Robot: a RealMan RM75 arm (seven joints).
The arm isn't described. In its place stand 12 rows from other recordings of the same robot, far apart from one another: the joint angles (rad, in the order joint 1, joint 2, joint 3, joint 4, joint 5, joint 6, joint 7), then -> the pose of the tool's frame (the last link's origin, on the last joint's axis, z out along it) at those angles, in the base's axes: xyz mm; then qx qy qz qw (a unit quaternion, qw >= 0).
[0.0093, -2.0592, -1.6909, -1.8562, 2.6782, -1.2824, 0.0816] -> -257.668 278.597 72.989 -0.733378 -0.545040 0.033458 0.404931
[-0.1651, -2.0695, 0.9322, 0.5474, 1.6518, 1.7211, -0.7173] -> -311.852 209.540 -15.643 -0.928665 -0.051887 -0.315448 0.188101
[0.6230, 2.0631, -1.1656, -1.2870, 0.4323, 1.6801, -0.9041] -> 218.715 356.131 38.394 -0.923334 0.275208 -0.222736 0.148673
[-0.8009, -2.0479, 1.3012, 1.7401, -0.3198, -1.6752, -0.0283] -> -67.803 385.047 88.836 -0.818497 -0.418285 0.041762 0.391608
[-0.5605, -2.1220, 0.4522, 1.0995, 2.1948, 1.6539, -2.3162] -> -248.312 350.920 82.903 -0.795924 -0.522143 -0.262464 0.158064
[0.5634, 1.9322, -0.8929, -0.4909, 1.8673, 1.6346, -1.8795] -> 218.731 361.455 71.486 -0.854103 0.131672 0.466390 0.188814
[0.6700, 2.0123, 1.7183, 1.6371, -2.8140, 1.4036, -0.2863] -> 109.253 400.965 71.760 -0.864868 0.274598 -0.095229 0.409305
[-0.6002, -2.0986, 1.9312, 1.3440, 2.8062, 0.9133, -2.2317] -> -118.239 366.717 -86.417 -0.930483 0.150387 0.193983 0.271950
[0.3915, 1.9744, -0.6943, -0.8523, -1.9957, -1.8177, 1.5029] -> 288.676 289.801 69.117 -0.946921 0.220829 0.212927 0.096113
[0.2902, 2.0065, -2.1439, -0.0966, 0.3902, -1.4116, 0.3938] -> 352.164 270.229 5.820 -0.744165 0.212239 0.348935 0.528600
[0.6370, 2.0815, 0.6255, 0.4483, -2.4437, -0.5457, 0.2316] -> 229.859 361.241 -133.289 -0.868969 0.252152 0.196370 0.377824
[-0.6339, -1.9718, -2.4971, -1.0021, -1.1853, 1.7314, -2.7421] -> -197.306 371.732 105.598 -0.745460 -0.603853 -0.281858 0.014385
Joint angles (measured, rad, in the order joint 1, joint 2, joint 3, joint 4, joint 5, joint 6, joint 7), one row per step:
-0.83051, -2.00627, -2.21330, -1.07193, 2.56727, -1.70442, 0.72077
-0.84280, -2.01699, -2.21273, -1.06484, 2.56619, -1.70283, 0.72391
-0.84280, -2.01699, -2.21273, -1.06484, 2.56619, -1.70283, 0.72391
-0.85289, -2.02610, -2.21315, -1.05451, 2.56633, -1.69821, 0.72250
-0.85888, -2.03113, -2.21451, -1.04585, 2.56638, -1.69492, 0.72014
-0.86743, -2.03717, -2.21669, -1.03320, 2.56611, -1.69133, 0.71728
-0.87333, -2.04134, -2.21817, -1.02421, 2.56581, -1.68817, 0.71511
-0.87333, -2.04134, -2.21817, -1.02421, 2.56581, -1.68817, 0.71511
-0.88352, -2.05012, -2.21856, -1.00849, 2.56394, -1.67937, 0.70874
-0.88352, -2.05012, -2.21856, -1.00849, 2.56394, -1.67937, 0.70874
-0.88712, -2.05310, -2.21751, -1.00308, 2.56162, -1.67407, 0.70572
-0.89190, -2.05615, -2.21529, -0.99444, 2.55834, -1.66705, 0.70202
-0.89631, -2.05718, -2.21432, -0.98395, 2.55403, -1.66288, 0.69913
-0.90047, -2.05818, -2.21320, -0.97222, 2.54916, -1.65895, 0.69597
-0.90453, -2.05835, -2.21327, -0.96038, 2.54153, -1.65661, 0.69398
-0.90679, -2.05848, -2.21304, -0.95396, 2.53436, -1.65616, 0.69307
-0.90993, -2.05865, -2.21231, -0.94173, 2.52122, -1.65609, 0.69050
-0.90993, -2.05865, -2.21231, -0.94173, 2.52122, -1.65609, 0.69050
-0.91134, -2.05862, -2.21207, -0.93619, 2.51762, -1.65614, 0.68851
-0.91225, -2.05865, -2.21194, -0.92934, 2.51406, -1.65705, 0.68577
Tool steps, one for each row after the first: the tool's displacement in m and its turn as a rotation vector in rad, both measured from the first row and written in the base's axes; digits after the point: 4 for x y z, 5 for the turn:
0.0053, 0.0004, -0.0056, -0.01244, -0.00842, -0.01110
0.0053, 0.0004, -0.0056, -0.01244, -0.00842, -0.01110
0.0090, 0.0007, -0.0108, -0.02118, -0.01629, -0.01336
0.0107, 0.0009, -0.0139, -0.02629, -0.02199, -0.01109
0.0130, 0.0010, -0.0181, -0.03411, -0.02969, -0.00782
0.0145, 0.0012, -0.0209, -0.03907, -0.03508, -0.00538
0.0145, 0.0012, -0.0209, -0.03907, -0.03508, -0.00538
0.0178, 0.0014, -0.0269, -0.04659, -0.04546, -0.00056
0.0178, 0.0014, -0.0269, -0.04659, -0.04546, -0.00056
0.0192, 0.0018, -0.0290, -0.04759, -0.04991, 0.00038
0.0208, 0.0022, -0.0319, -0.04982, -0.05493, 0.00203
0.0218, 0.0024, -0.0341, -0.05405, -0.06053, 0.00569
0.0226, 0.0024, -0.0366, -0.05939, -0.06665, 0.01070
0.0236, 0.0023, -0.0387, -0.06550, -0.07557, 0.01517
0.0246, 0.0021, -0.0399, -0.07004, -0.08314, 0.01691
0.0260, 0.0014, -0.0423, -0.07926, -0.09690, 0.02244
0.0260, 0.0014, -0.0423, -0.07926, -0.09690, 0.02244
0.0262, 0.0011, -0.0433, -0.08301, -0.10091, 0.02630
0.0261, 0.0005, -0.0445, -0.08827, -0.10518, 0.03261

